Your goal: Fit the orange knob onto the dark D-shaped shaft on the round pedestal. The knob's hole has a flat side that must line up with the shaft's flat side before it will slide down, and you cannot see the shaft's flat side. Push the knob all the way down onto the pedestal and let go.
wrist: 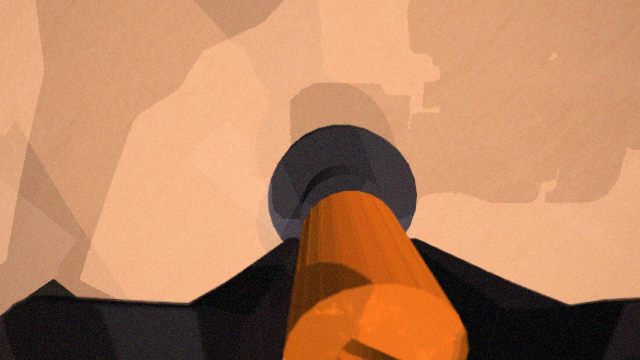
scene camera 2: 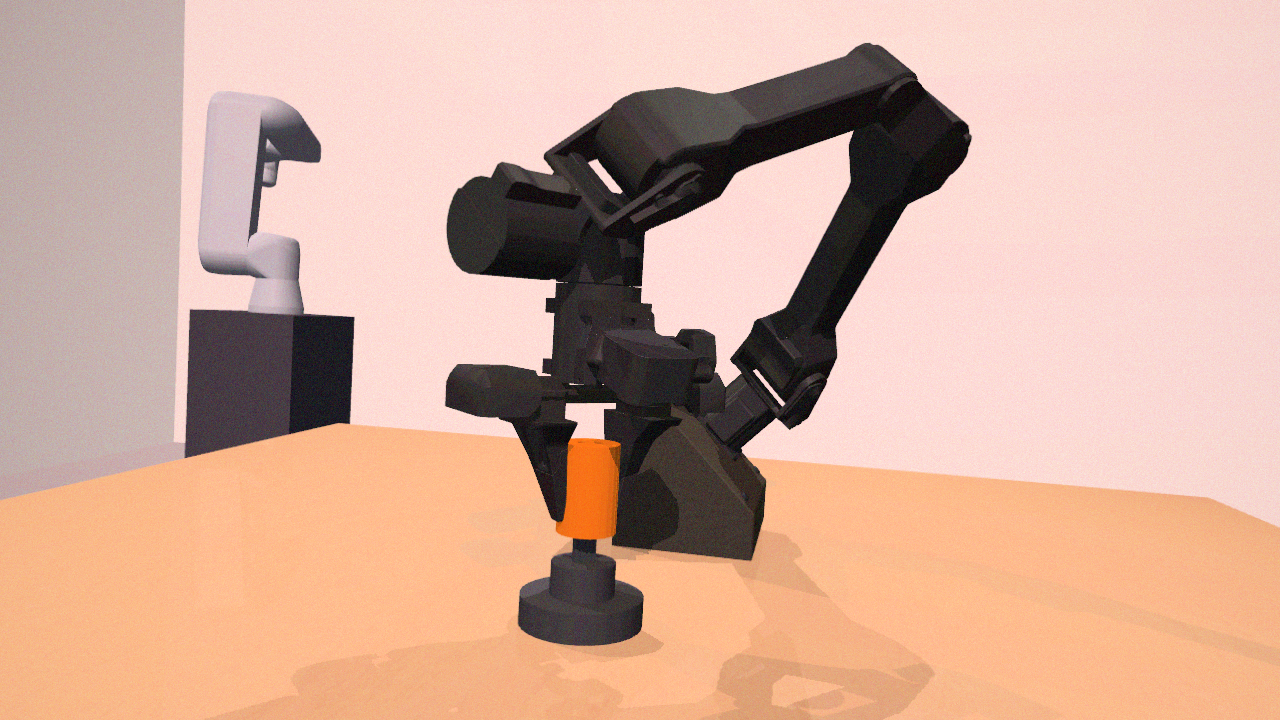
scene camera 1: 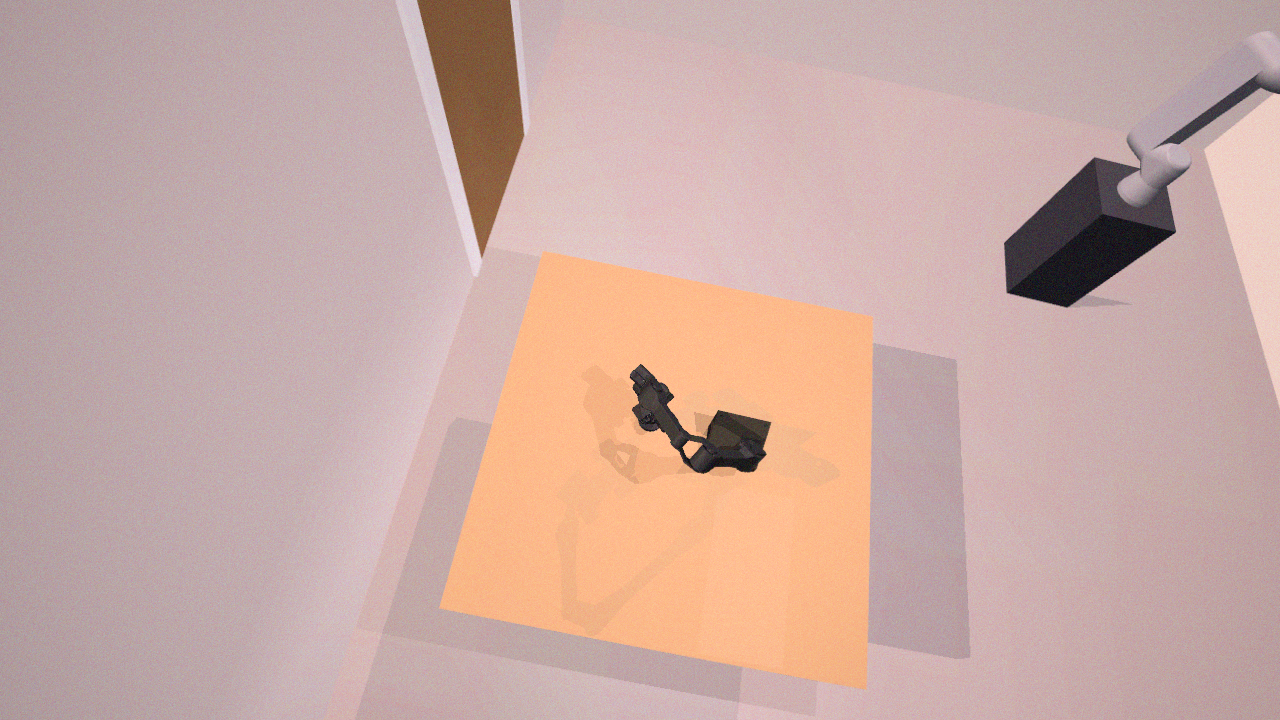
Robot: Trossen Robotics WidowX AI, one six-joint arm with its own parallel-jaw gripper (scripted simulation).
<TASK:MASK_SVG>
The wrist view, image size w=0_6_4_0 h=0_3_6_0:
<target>my gripper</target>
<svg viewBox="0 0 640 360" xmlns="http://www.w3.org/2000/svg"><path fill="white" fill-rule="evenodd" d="M410 238L422 260L441 286L443 293L458 313L461 323L465 326L469 348L466 360L640 360L640 298L601 299L570 305L497 276L418 238ZM300 240L299 238L286 239L246 267L242 272L235 274L218 287L188 303L67 297L64 295L33 296L16 302L7 309L8 311L4 317L4 331L17 360L283 360Z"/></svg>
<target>orange knob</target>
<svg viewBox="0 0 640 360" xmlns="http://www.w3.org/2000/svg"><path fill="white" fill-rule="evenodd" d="M319 201L310 210L304 220L301 231L290 301L291 308L283 351L284 360L466 360L469 348L465 326L461 323L458 313L443 293L432 272L422 260L418 250L393 215L392 210L382 200L360 191L343 191L331 194Z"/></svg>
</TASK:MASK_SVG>
